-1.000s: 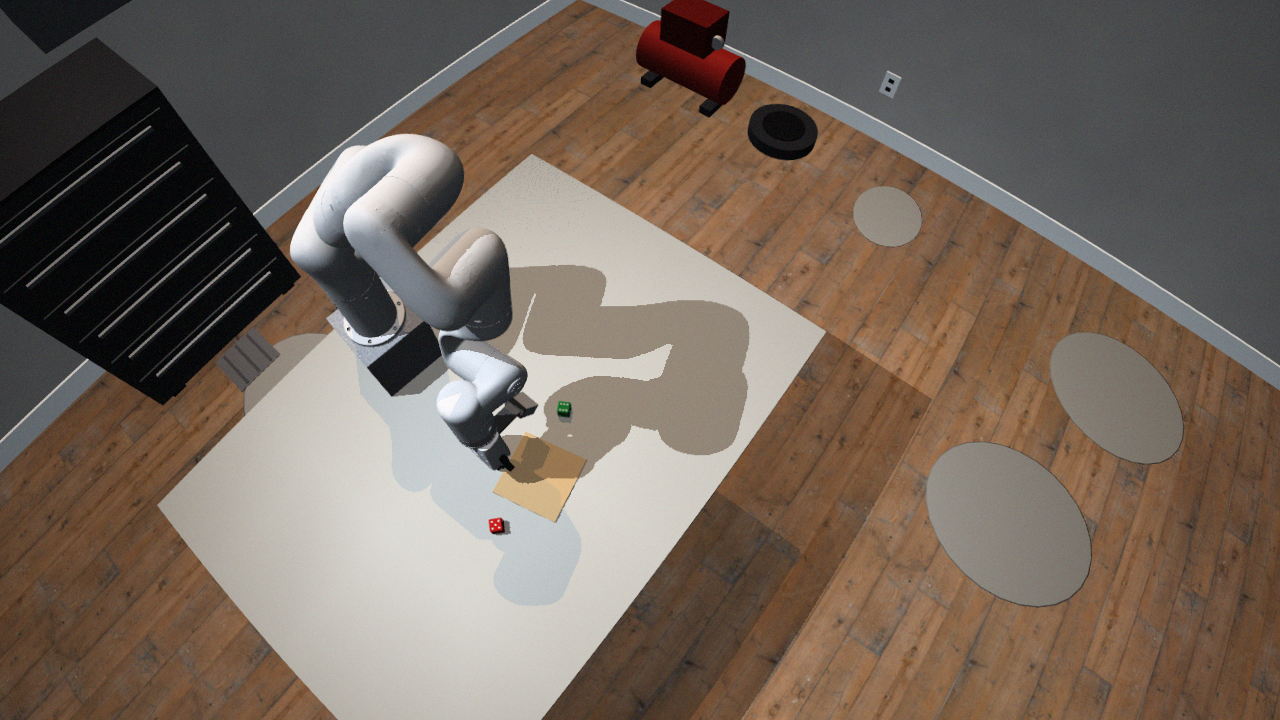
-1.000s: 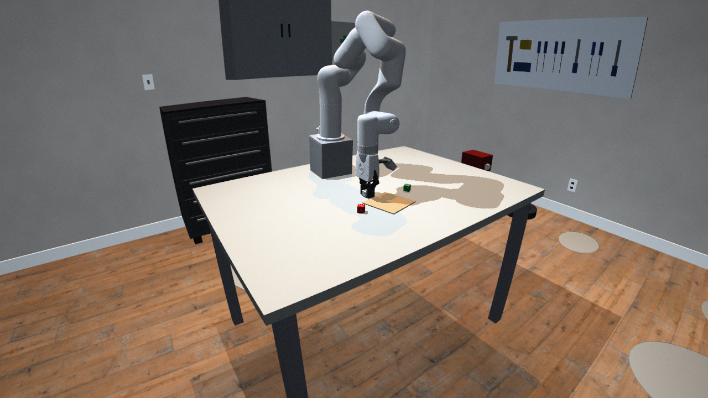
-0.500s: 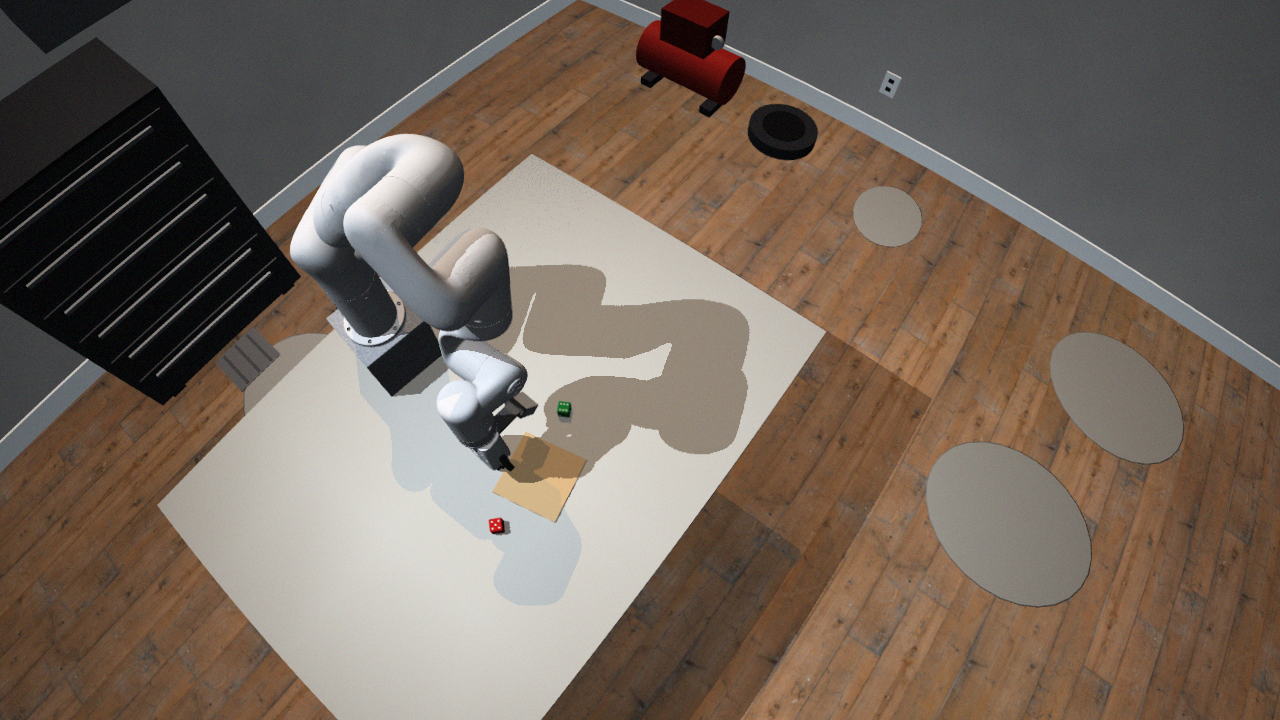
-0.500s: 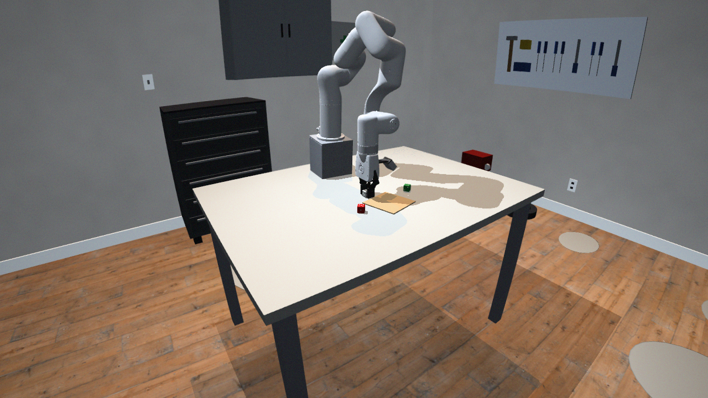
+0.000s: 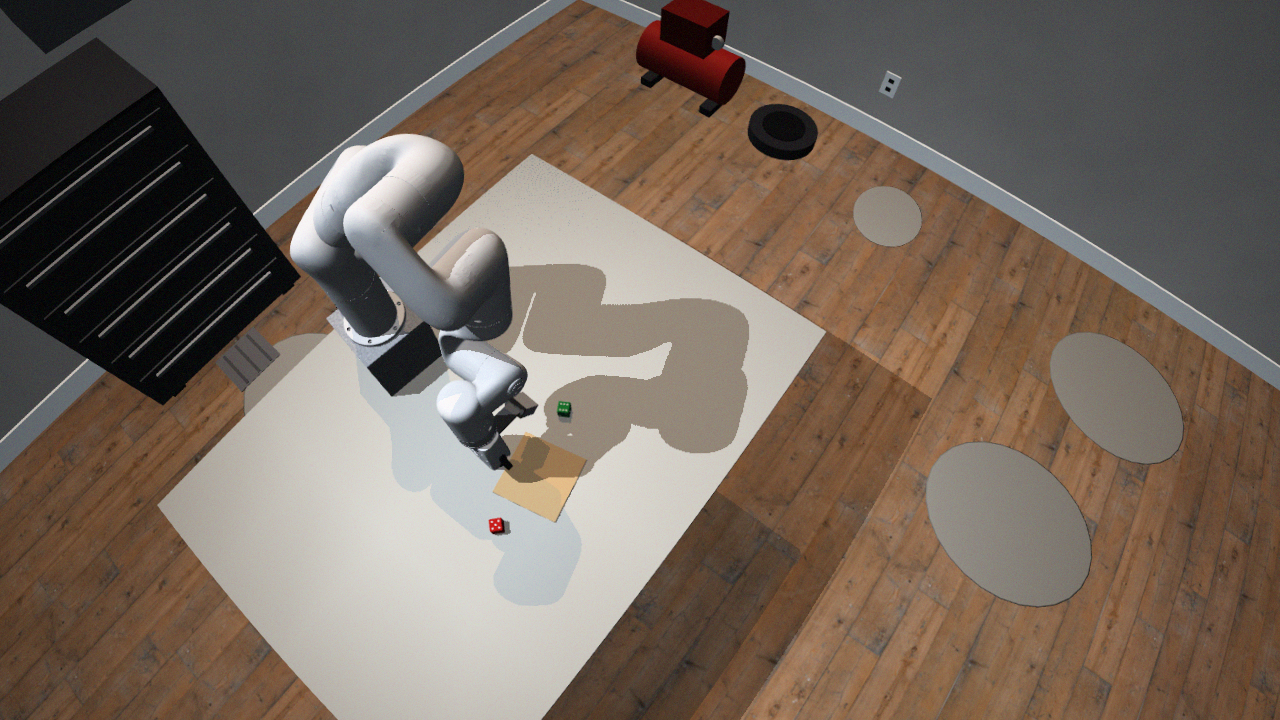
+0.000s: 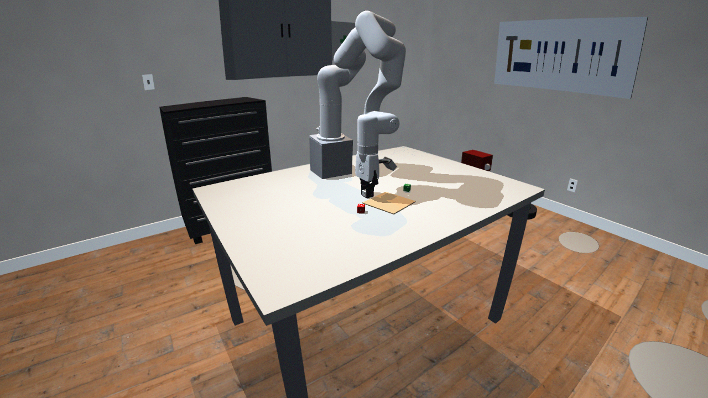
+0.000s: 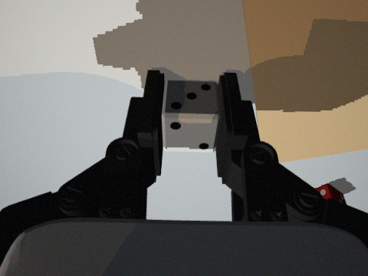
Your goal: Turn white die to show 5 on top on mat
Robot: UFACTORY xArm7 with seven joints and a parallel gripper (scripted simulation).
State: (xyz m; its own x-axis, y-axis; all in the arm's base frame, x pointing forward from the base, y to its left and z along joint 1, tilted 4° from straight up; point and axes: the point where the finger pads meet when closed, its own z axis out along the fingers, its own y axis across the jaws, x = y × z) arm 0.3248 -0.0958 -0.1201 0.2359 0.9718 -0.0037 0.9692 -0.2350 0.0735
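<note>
Right now my hand is 10 mm above the white die. From my hand the other things lie so: green die (70 mm ahead, 150 mm to the left, 10 mm below); then red die (80 mm ahead, 120 mm to the right, 10 mm below); then tan mat (100 mm ahead, 10 mm to the left, 20 mm below).
</note>
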